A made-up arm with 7 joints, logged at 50 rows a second.
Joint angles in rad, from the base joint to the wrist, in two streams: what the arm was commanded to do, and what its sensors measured. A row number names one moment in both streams.
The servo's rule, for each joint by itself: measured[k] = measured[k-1] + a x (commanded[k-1-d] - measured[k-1]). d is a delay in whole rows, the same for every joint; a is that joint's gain. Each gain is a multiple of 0.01, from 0.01 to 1. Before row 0 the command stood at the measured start. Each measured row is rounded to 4 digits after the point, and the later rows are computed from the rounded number. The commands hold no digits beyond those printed.
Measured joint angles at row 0:
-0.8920 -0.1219 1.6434 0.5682 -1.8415 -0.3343 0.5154
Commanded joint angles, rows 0 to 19:
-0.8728 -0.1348 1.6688 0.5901 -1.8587 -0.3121 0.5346
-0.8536 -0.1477 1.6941 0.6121 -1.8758 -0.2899 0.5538
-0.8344 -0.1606 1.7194 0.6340 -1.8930 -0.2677 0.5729
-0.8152 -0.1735 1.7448 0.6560 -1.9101 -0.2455 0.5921
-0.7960 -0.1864 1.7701 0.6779 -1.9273 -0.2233 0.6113
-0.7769 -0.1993 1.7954 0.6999 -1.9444 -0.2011 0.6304
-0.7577 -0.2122 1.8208 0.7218 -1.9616 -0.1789 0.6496
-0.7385 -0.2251 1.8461 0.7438 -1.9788 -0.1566 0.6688
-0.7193 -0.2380 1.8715 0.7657 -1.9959 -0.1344 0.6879
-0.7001 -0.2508 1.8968 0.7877 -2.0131 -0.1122 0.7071
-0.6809 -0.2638 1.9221 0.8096 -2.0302 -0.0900 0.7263
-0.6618 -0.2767 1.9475 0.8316 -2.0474 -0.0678 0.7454
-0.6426 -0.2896 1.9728 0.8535 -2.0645 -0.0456 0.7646
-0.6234 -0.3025 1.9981 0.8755 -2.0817 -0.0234 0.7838
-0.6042 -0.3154 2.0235 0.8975 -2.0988 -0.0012 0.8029
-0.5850 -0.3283 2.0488 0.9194 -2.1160 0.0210 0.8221
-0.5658 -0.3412 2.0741 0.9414 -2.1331 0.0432 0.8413
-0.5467 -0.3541 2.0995 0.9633 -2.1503 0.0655 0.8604
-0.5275 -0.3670 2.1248 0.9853 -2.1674 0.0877 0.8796
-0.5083 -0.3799 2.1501 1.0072 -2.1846 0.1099 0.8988
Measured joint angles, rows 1 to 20:
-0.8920 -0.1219 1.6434 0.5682 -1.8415 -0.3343 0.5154
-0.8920 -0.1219 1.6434 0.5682 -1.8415 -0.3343 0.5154
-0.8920 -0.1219 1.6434 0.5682 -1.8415 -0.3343 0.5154
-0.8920 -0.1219 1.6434 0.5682 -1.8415 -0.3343 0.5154
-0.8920 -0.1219 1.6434 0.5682 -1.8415 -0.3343 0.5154
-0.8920 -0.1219 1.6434 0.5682 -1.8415 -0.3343 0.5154
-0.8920 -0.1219 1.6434 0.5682 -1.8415 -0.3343 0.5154
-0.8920 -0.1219 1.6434 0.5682 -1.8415 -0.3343 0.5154
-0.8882 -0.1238 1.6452 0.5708 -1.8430 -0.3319 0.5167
-0.8813 -0.1274 1.6486 0.5758 -1.8460 -0.3273 0.5193
-0.8719 -0.1324 1.6536 0.5828 -1.8502 -0.3207 0.5231
-0.8606 -0.1386 1.6600 0.5916 -1.8556 -0.3124 0.5279
-0.8477 -0.1458 1.6677 0.6020 -1.8621 -0.3026 0.5337
-0.8335 -0.1538 1.6766 0.6137 -1.8695 -0.2914 0.5405
-0.8183 -0.1626 1.6867 0.6267 -1.8778 -0.2790 0.5481
-0.8023 -0.1720 1.6979 0.6408 -1.8869 -0.2655 0.5565
-0.7857 -0.1819 1.7101 0.6558 -1.8967 -0.2511 0.5657
-0.7686 -0.1922 1.7232 0.6716 -1.9072 -0.2358 0.5756
-0.7511 -0.2029 1.7371 0.6882 -1.9183 -0.2198 0.5861
-0.7332 -0.2140 1.7518 0.7054 -1.9299 -0.2031 0.5973
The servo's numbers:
d 8
a 0.20 0.15 0.07 0.12 0.09 0.11 0.07

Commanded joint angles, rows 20 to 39:
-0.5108 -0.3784 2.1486 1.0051 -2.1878 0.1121 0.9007
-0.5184 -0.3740 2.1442 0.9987 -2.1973 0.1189 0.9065
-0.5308 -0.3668 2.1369 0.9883 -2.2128 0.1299 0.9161
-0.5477 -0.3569 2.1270 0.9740 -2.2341 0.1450 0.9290
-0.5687 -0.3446 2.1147 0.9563 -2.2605 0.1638 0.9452
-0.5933 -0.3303 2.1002 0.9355 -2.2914 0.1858 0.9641
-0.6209 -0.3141 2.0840 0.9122 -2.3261 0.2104 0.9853
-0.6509 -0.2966 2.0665 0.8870 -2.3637 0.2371 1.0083
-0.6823 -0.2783 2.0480 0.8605 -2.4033 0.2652 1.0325
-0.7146 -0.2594 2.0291 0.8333 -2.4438 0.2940 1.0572
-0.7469 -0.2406 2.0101 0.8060 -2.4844 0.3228 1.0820
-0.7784 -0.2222 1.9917 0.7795 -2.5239 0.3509 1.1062
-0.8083 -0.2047 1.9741 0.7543 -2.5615 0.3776 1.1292
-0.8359 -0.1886 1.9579 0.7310 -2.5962 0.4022 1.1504
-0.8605 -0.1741 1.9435 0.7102 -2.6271 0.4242 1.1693
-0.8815 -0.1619 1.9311 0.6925 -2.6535 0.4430 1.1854
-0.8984 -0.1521 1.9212 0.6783 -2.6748 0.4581 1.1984
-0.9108 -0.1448 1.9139 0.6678 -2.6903 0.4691 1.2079
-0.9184 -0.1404 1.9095 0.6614 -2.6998 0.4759 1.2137
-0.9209 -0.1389 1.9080 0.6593 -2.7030 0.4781 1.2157
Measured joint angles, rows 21 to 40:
-0.7151 -0.2253 1.7673 0.7232 -1.9420 -0.1858 0.6090
-0.6968 -0.2369 1.7835 0.7415 -1.9546 -0.1679 0.6212
-0.6783 -0.2487 1.8003 0.7602 -1.9676 -0.1496 0.6339
-0.6596 -0.2606 1.8177 0.7793 -1.9810 -0.1308 0.6471
-0.6408 -0.2727 1.8356 0.7988 -1.9947 -0.1117 0.6607
-0.6220 -0.2849 1.8541 0.8185 -2.0087 -0.0922 0.6747
-0.6031 -0.2972 1.8730 0.8385 -2.0230 -0.0724 0.6890
-0.5841 -0.3096 1.8924 0.8587 -2.0375 -0.0523 0.7037
-0.5694 -0.3199 1.9103 0.8763 -2.0510 -0.0342 0.7175
-0.5592 -0.3280 1.9267 0.8910 -2.0642 -0.0174 0.7307
-0.5535 -0.3338 1.9414 0.9027 -2.0776 -0.0012 0.7437
-0.5523 -0.3373 1.9544 0.9113 -2.0917 0.0149 0.7567
-0.5556 -0.3384 1.9656 0.9167 -2.1069 0.0313 0.7699
-0.5631 -0.3372 1.9750 0.9190 -2.1235 0.0483 0.7835
-0.5747 -0.3337 1.9826 0.9182 -2.1417 0.0661 0.7976
-0.5899 -0.3281 1.9885 0.9145 -2.1617 0.0849 0.8123
-0.6084 -0.3206 1.9927 0.9080 -2.1834 0.1047 0.8277
-0.6296 -0.3114 1.9952 0.8990 -2.2068 0.1255 0.8438
-0.6531 -0.3008 1.9962 0.8878 -2.2318 0.1472 0.8605
-0.6782 -0.2890 1.9959 0.8748 -2.2581 0.1696 0.8777

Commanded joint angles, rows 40 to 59:
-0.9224 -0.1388 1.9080 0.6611 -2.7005 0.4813 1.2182
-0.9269 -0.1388 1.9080 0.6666 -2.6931 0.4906 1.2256
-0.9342 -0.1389 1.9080 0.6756 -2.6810 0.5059 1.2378
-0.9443 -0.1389 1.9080 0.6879 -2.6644 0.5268 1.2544
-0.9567 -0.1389 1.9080 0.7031 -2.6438 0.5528 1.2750
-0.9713 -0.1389 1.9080 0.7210 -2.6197 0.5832 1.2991
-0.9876 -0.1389 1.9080 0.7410 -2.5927 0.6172 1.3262
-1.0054 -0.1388 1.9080 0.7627 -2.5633 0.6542 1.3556
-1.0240 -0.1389 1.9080 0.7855 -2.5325 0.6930 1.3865
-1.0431 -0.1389 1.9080 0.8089 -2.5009 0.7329 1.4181
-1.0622 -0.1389 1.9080 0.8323 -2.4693 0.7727 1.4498
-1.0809 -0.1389 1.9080 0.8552 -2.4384 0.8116 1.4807
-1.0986 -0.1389 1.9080 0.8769 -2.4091 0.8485 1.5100
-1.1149 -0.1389 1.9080 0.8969 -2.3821 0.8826 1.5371
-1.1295 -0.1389 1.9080 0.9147 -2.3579 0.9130 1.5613
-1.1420 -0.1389 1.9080 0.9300 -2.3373 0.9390 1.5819
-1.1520 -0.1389 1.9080 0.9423 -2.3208 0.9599 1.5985
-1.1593 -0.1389 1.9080 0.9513 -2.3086 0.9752 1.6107
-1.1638 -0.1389 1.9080 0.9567 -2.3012 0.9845 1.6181
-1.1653 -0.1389 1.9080 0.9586 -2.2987 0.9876 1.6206
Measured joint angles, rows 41 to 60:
-0.7042 -0.2764 1.9944 0.8603 -2.2854 0.1925 0.8953
-0.7305 -0.2632 1.9918 0.8448 -2.3134 0.2156 0.9132
-0.7565 -0.2498 1.9884 0.8286 -2.3416 0.2385 0.9311
-0.7815 -0.2366 1.9844 0.8123 -2.3697 0.2610 0.9489
-0.8049 -0.2239 1.9800 0.7962 -2.3972 0.2827 0.9664
-0.8261 -0.2120 1.9754 0.7808 -2.4236 0.3032 0.9833
-0.8446 -0.2013 1.9708 0.7665 -2.4485 0.3222 0.9994
-0.8599 -0.1919 1.9664 0.7536 -2.4714 0.3393 1.0145
-0.8724 -0.1839 1.9623 0.7425 -2.4920 0.3549 1.0288
-0.8833 -0.1771 1.9585 0.7334 -2.5101 0.3698 1.0426
-0.8935 -0.1714 1.9550 0.7265 -2.5255 0.3848 1.0563
-0.9037 -0.1665 1.9517 0.7219 -2.5380 0.4004 1.0702
-0.9143 -0.1624 1.9486 0.7196 -2.5475 0.4172 1.0845
-0.9257 -0.1589 1.9458 0.7198 -2.5540 0.4355 1.0995
-0.9381 -0.1559 1.9432 0.7223 -2.5575 0.4555 1.1154
-0.9516 -0.1533 1.9407 0.7271 -2.5580 0.4774 1.1322
-0.9661 -0.1511 1.9384 0.7341 -2.5557 0.5011 1.1500
-0.9815 -0.1493 1.9363 0.7431 -2.5508 0.5266 1.1688
-0.9976 -0.1477 1.9343 0.7538 -2.5435 0.5537 1.1885
-1.0143 -0.1464 1.9325 0.7660 -2.5340 0.5821 1.2090

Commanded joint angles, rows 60 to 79:
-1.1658 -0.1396 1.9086 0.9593 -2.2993 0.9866 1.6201
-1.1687 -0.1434 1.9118 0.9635 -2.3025 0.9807 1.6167
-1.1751 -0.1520 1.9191 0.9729 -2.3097 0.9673 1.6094
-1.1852 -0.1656 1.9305 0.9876 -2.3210 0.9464 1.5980
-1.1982 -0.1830 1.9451 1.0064 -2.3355 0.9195 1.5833
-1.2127 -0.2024 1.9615 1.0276 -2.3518 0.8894 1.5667
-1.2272 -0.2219 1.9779 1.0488 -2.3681 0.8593 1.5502
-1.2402 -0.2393 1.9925 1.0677 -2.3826 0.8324 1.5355
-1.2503 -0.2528 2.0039 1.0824 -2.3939 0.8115 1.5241
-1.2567 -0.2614 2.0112 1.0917 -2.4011 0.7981 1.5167
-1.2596 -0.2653 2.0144 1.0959 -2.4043 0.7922 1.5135
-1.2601 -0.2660 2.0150 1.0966 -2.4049 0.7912 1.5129
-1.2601 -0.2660 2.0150 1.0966 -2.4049 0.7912 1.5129
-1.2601 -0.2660 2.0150 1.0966 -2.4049 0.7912 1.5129
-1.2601 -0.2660 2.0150 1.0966 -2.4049 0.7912 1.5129
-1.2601 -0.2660 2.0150 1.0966 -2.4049 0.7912 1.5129
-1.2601 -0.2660 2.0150 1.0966 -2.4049 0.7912 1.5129
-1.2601 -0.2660 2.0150 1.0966 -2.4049 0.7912 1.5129
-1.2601 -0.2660 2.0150 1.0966 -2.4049 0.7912 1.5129
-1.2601 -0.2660 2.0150 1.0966 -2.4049 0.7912 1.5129
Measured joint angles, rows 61 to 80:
-1.0312 -0.1453 1.9308 0.7793 -2.5228 0.6114 1.2301
-1.0479 -0.1443 1.9292 0.7934 -2.5101 0.6412 1.2516
-1.0642 -0.1435 1.9277 0.8080 -2.4964 0.6711 1.2733
-1.0798 -0.1428 1.9263 0.8226 -2.4821 0.7006 1.2949
-1.0942 -0.1422 1.9250 0.8370 -2.4676 0.7291 1.3162
-1.1072 -0.1417 1.9238 0.8507 -2.4533 0.7562 1.3368
-1.1185 -0.1413 1.9227 0.8634 -2.4396 0.7813 1.3565
-1.1279 -0.1409 1.9217 0.8748 -2.4269 0.8040 1.3750
-1.1355 -0.1407 1.9208 0.8849 -2.4154 0.8241 1.3922
-1.1421 -0.1411 1.9202 0.8943 -2.4052 0.8413 1.4079
-1.1487 -0.1427 1.9201 0.9037 -2.3966 0.8552 1.4220
-1.1560 -0.1461 1.9208 0.9138 -2.3898 0.8652 1.4343
-1.1644 -0.1516 1.9225 0.9249 -2.3849 0.8712 1.4447
-1.1741 -0.1592 1.9252 0.9372 -2.3819 0.8732 1.4532
-1.1847 -0.1686 1.9289 0.9506 -2.3807 0.8717 1.4600
-1.1958 -0.1792 1.9334 0.9647 -2.3809 0.8674 1.4653
-1.2067 -0.1902 1.9383 0.9788 -2.3821 0.8613 1.4694
-1.2167 -0.2009 1.9434 0.9923 -2.3838 0.8543 1.4727
-1.2253 -0.2106 1.9484 1.0047 -2.3856 0.8475 1.4756
-1.2323 -0.2189 1.9531 1.0157 -2.3873 0.8413 1.4782

